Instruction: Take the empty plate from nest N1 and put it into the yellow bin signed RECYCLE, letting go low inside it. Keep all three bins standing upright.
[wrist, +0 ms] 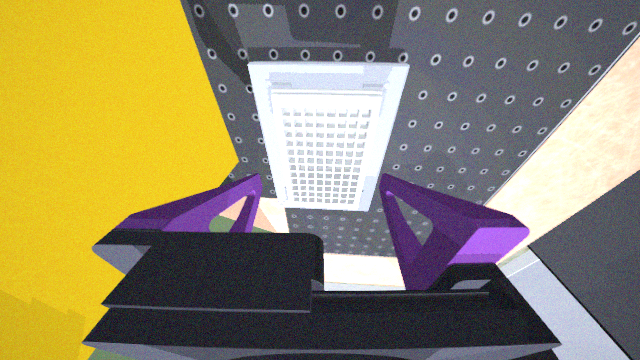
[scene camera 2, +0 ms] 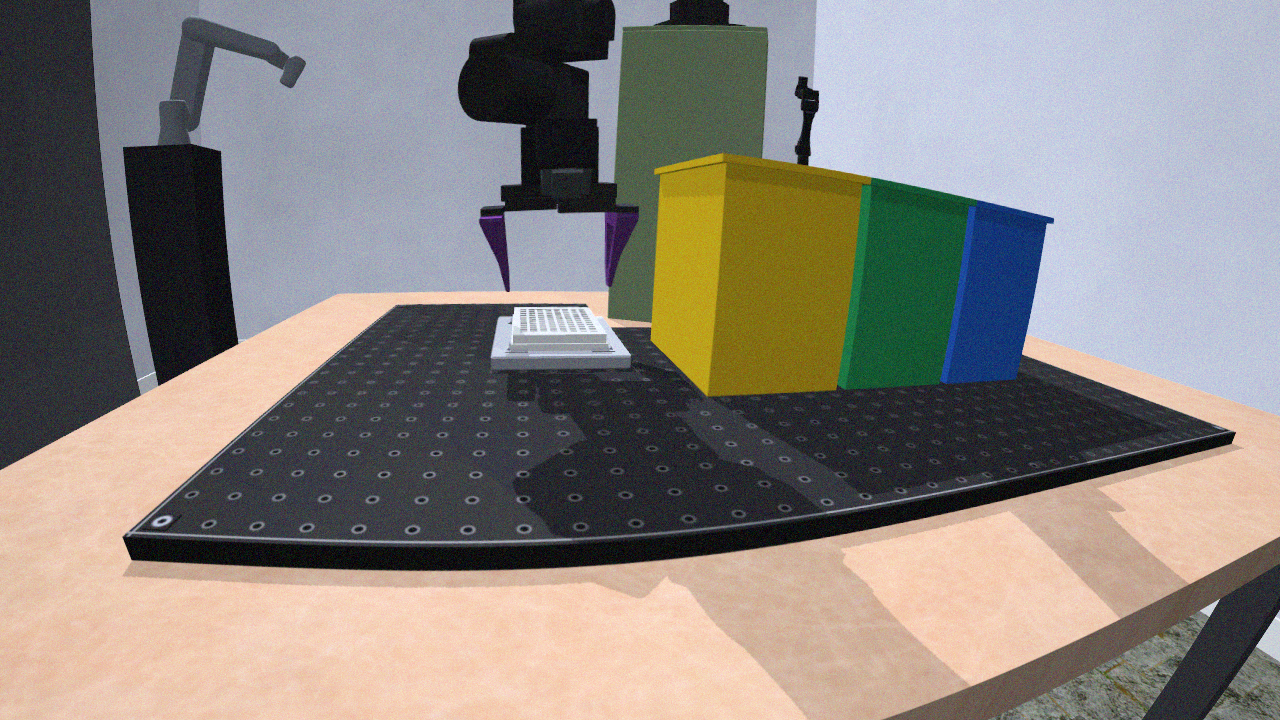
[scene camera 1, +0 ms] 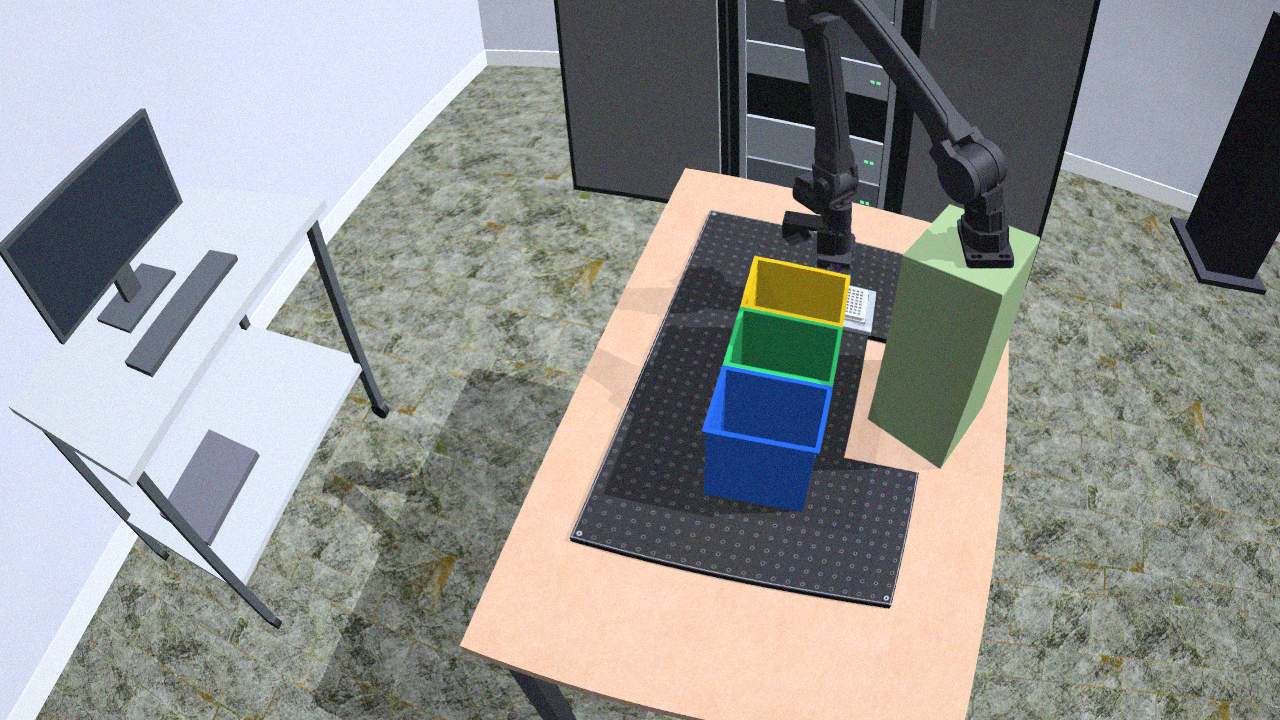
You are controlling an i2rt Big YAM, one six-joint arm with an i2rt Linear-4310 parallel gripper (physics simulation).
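Seen in the pictures: gripper, fingertip midpoint: (wrist: 320, 180) (scene camera 2: 558, 288); arm's base, origin of the base link: (scene camera 2: 699, 35) (scene camera 1: 985, 246).
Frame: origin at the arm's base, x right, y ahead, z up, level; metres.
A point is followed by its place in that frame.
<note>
The white plate (scene camera 1: 856, 304) @[x 0.235, y 0.171, z -0.393 m] (scene camera 2: 559, 328) @[x 0.247, y 0.249, z -0.389 m] (wrist: 326, 150) @[x 0.246, y 0.222, z -0.399 m] with a grid of wells sits flat in the pale grey nest (scene camera 2: 562, 362) @[x 0.254, y 0.292, z -0.408 m] (wrist: 259, 90) @[x 0.197, y 0.281, z -0.402 m]. My gripper (scene camera 2: 558, 288) @[x 0.242, y 0.220, z -0.356 m] (wrist: 320, 180) @[x 0.242, y 0.220, z -0.356 m] is open and empty; its purple fingertips hang a little above the plate, one to each side of it in scene camera 2. In scene camera 1 the fingers are mostly hidden behind the yellow bin's rim. The yellow bin (scene camera 1: 796, 291) @[x 0.149, y 0.303, z -0.294 m] (scene camera 2: 778, 277) @[x 0.113, y 0.385, z -0.321 m] (wrist: 100, 100) @[x 0.151, y 0.299, z -0.329 m] stands upright right beside the nest. No RECYCLE sign or N1 label shows.
The green bin (scene camera 1: 785, 347) @[x 0.020, y 0.318, z -0.303 m] (scene camera 2: 913, 286) @[x -0.027, y 0.404, z -0.321 m] and blue bin (scene camera 1: 760, 470) @[x -0.227, y 0.340, z -0.314 m] (scene camera 2: 995, 295) @[x -0.146, y 0.419, z -0.322 m] stand upright in a row beyond the yellow one. All stand on the black perforated board (scene camera 1: 662, 447) @[x -0.129, y 0.510, z -0.414 m] (scene camera 2: 358, 447) @[x 0.408, y 0.416, z -0.414 m] (wrist: 450, 75) @[x 0.351, y 0.271, z -0.414 m]. The arm's green pedestal (scene camera 1: 939, 349) @[x -0.081, y 0.062, z -0.160 m] (scene camera 2: 689, 98) @[x 0.055, y 0.093, z -0.126 m] stands near the nest.
</note>
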